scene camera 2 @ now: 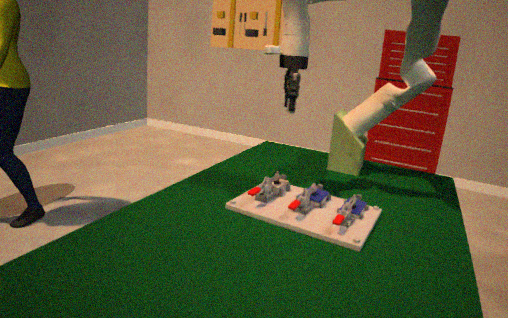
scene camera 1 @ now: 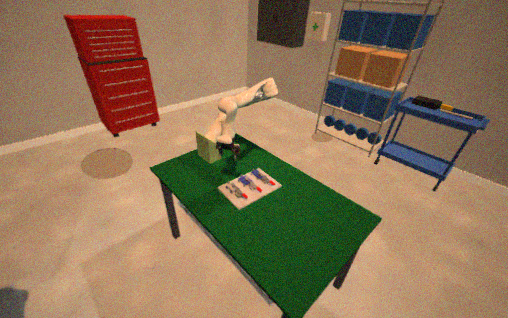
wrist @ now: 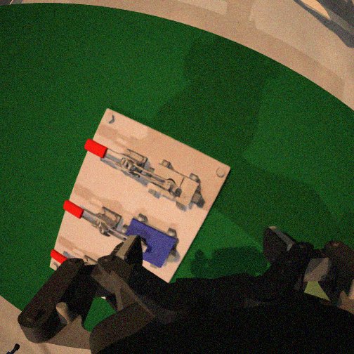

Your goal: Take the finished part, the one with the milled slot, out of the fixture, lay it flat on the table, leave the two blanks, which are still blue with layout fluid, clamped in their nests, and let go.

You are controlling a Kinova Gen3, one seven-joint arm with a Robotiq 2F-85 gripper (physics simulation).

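Note:
My gripper appears at [scene camera 2: 289,110] and also in the wrist view [wrist: 203,245]. Fixture plate [scene camera 2: 318,223], visible likewise in scene camera 1 [scene camera 1: 255,195] and in the wrist view [wrist: 98,183]. Blue blank [wrist: 159,244] and finished part [wrist: 186,187] also visible.

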